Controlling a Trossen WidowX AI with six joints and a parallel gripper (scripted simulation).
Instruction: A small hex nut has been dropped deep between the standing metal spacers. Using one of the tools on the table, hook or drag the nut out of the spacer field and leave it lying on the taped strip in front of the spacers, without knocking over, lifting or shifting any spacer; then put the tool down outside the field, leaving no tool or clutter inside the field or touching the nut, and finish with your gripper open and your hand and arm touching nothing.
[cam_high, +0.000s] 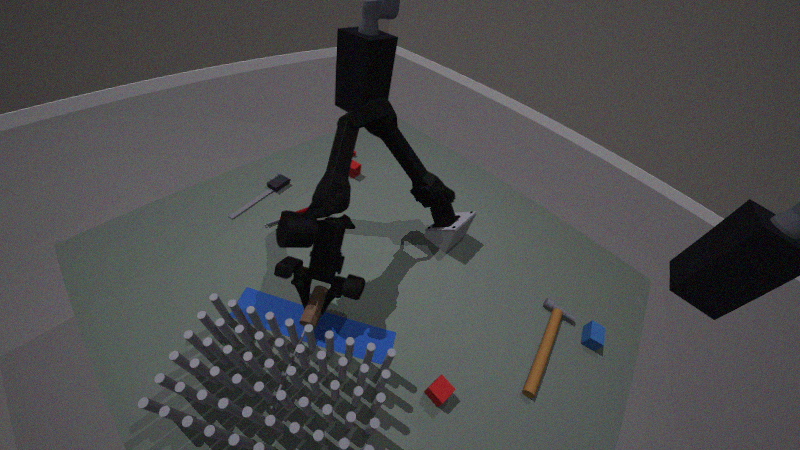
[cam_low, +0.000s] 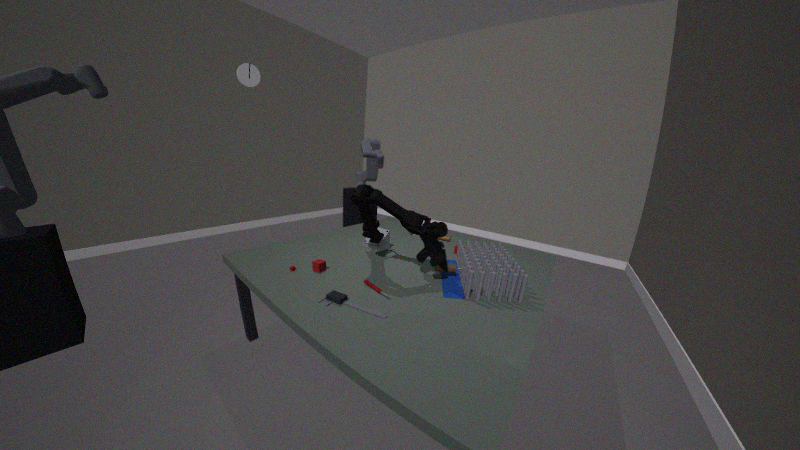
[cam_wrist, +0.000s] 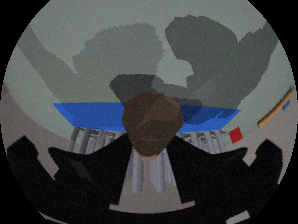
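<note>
My gripper tip is now 2 cm short of the blue taped strip, 1 cm to the right of it and 3 cm above it. Also, from my gripper tip: blue cube: 44 cm behind, 57 cm to the left, 1 cm below; red-handled screwdriver: 12 cm behind, 29 cm to the right, 2 cm below; hook tool: 9 cm ahead, 5 cm to the left.
</note>
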